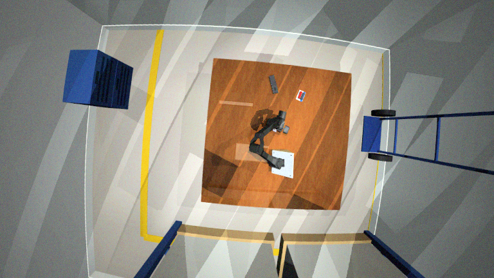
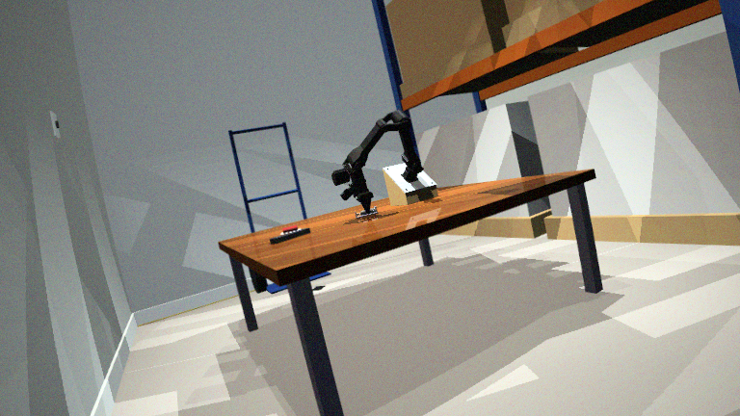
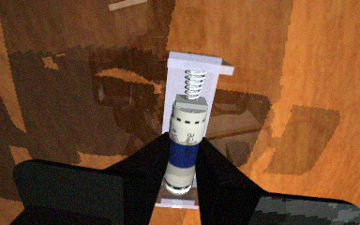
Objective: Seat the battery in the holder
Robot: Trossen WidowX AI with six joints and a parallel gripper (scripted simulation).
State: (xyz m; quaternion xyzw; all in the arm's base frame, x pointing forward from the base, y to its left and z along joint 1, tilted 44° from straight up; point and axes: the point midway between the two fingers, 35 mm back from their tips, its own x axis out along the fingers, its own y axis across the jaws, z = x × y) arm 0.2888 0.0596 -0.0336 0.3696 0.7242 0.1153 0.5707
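Now: the battery 1 cm above my gripper tip. The rest, counted from my gripper tip: dark bar 37 cm ahead, 2 cm to the left, 1 cm above; then white card 28 cm ahead, 23 cm to the right.
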